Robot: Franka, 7 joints.
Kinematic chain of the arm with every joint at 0, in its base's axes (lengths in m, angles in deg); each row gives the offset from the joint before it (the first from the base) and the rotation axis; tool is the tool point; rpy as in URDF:
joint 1: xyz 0 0 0.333 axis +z
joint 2: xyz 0 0 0 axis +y
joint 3: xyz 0 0 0.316 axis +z
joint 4: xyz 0.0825 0 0 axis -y
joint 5: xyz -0.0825 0 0.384 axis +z
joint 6: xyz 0 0 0 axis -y
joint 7: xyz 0.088 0 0 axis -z
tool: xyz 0 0 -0.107 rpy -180 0 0
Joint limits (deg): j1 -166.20..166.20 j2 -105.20..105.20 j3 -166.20..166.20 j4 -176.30..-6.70 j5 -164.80..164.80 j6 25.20..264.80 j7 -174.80..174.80
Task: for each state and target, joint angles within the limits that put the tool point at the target. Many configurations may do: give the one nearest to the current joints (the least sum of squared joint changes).
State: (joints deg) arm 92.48 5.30 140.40 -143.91 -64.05 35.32 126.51
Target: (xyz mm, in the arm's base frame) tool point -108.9 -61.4 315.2
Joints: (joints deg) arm 101.15 5.97 148.82 -175.01 -39.14 30.92 126.51
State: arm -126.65 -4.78 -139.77 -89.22 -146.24 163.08 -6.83
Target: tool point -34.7 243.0 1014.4
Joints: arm -126.77 37.43 -165.70 -79.92 -148.59 166.45 -6.83
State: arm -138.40 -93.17 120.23 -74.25 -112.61 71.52 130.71
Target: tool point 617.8 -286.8 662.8
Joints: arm -161.88 -61.92 97.17 -69.58 -113.23 76.86 130.71
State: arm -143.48 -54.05 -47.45 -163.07 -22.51 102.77 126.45
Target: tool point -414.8 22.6 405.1
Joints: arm -130.45 -32.47 -49.65 -143.31 -24.28 117.42 126.45
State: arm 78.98 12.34 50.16 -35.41 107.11 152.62 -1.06
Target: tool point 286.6 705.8 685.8
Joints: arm 54.40 41.61 34.89 -40.48 106.73 156.73 -1.06
